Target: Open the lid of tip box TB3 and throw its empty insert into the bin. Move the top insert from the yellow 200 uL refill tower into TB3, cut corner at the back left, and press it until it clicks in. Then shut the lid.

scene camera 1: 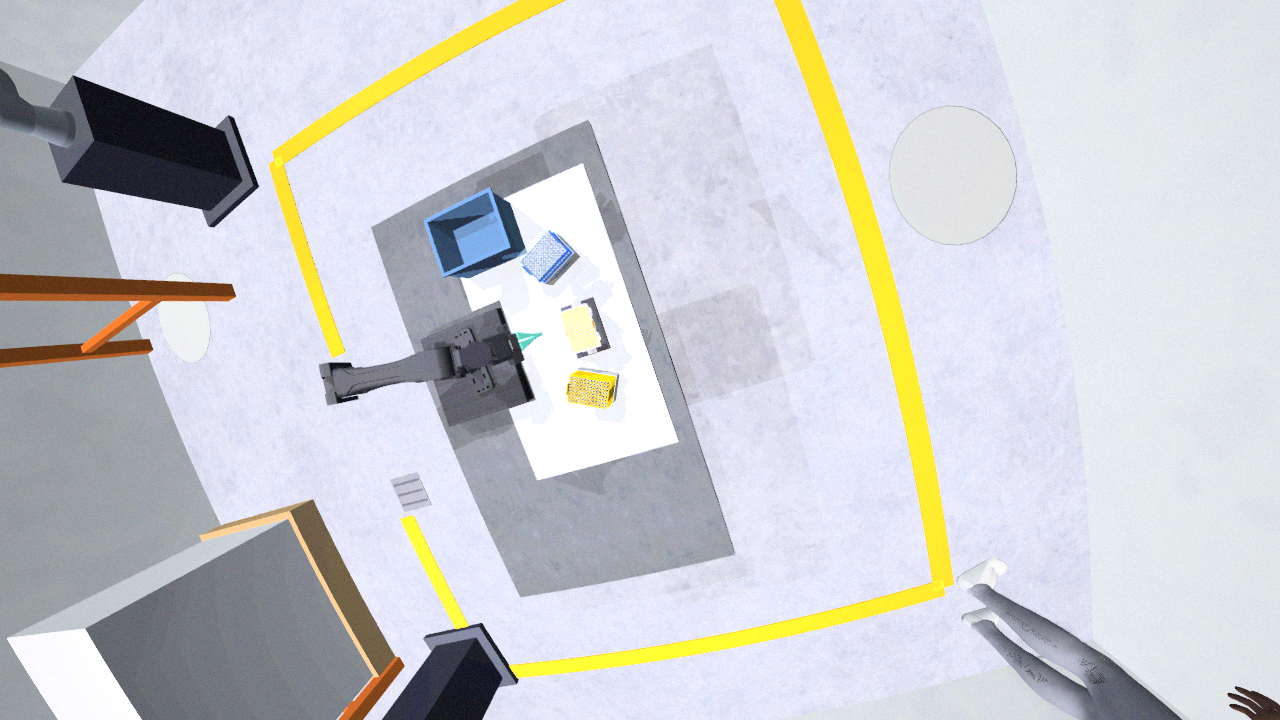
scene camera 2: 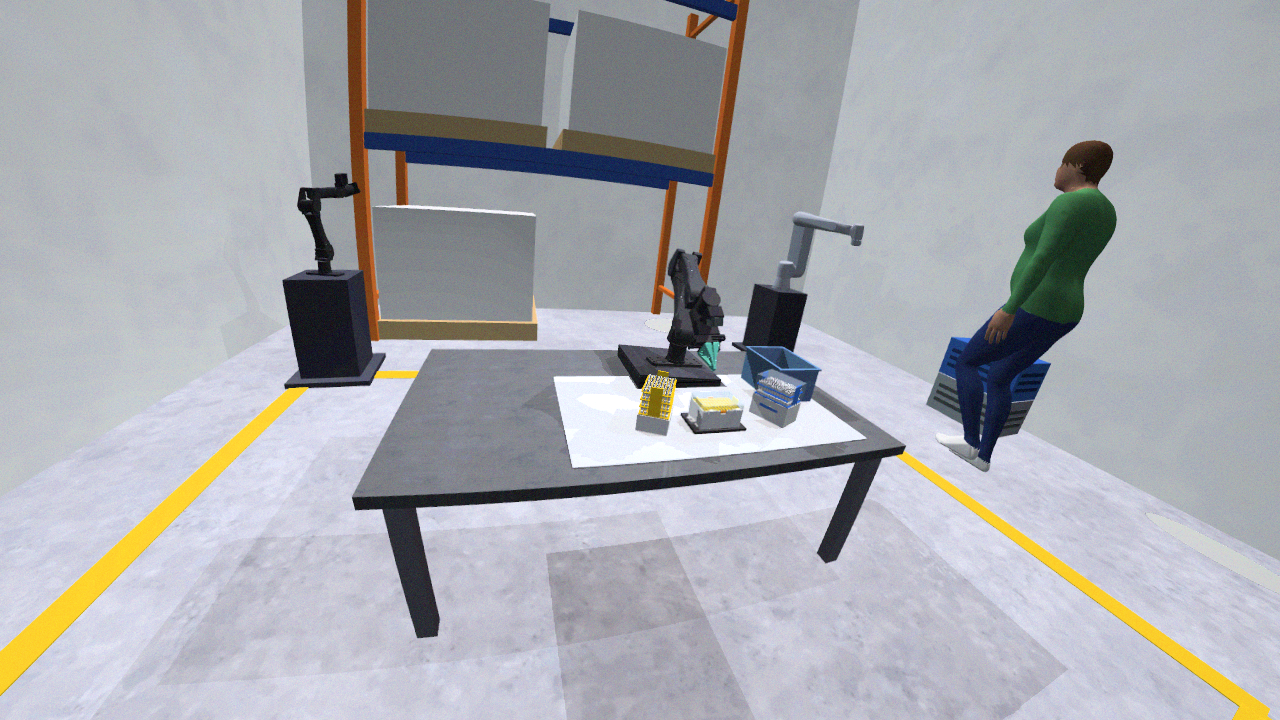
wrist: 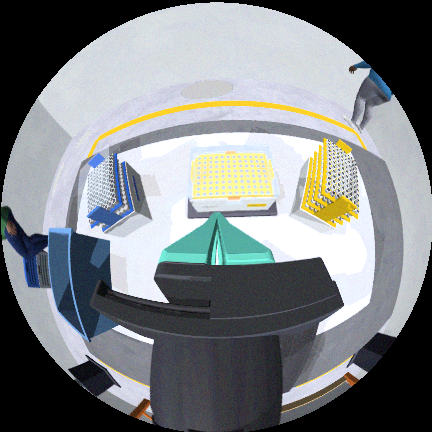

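Note:
Tip box TB3 (scene camera 1: 583, 327) (scene camera 2: 716, 417) (wrist: 225, 204) stands on a dark base, its clear lid down over a yellow insert (wrist: 233, 175) with empty holes. The label print is too faint to read. The yellow refill tower (scene camera 1: 590, 390) (scene camera 2: 657, 402) (wrist: 330, 182) holds several stacked inserts with tips and stands to the right of TB3 in the wrist view. The blue bin (scene camera 1: 512, 231) (scene camera 2: 776, 374) (wrist: 62, 280) is at the left in the wrist view. My gripper (scene camera 1: 540, 334) (scene camera 2: 712, 366) (wrist: 216, 218) is shut and empty, above the mat on the robot's side of TB3, apart from it.
A blue refill tower (scene camera 1: 547, 257) (scene camera 2: 775, 404) (wrist: 107, 192) with tips stands between the bin and TB3. A white mat (scene camera 1: 554, 452) (scene camera 2: 608, 447) lies on the dark table (scene camera 1: 617, 546) (scene camera 2: 474, 447). A person (scene camera 2: 1060, 259) stands beyond the table.

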